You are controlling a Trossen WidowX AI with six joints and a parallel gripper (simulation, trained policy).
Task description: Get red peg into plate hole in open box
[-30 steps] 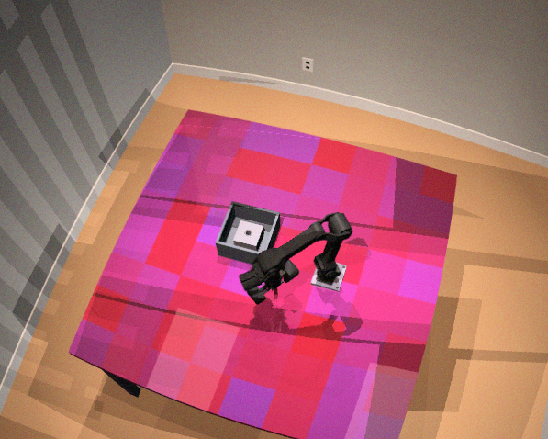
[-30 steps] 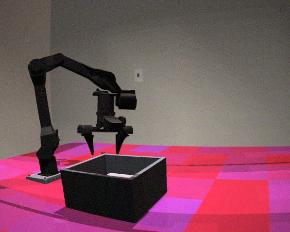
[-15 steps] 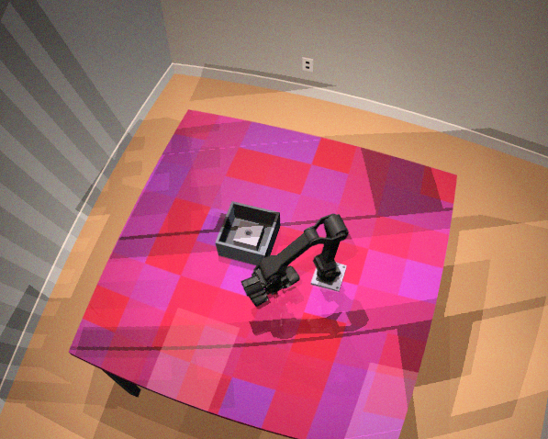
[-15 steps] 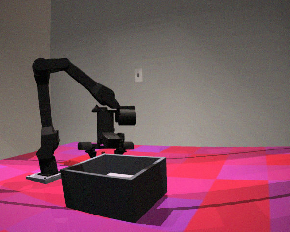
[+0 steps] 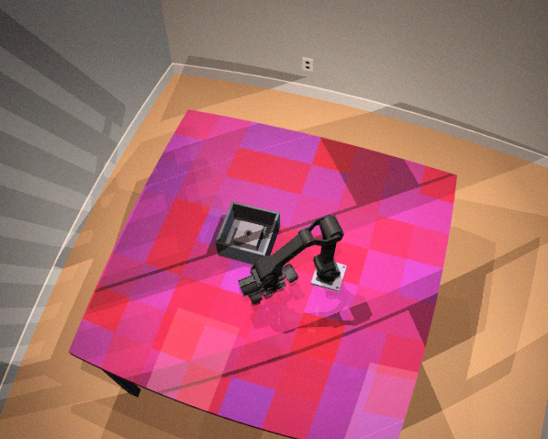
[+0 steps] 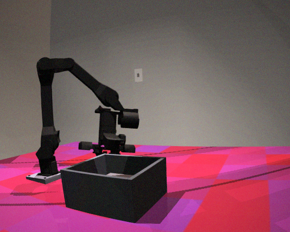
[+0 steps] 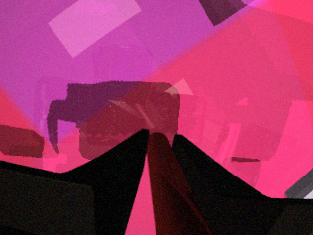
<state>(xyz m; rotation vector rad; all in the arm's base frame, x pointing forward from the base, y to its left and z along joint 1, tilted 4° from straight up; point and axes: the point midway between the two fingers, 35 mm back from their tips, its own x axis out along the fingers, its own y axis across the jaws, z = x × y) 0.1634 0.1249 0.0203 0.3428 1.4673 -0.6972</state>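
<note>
The grey plate is 160 mm to the right of my gripper tip, 160 mm ahead of it and 40 mm above it. Round my gripper tip: dark box: 160 mm to the right, 160 mm ahead, 20 mm above; then red peg: 30 mm above, 10 mm to the left.
</note>
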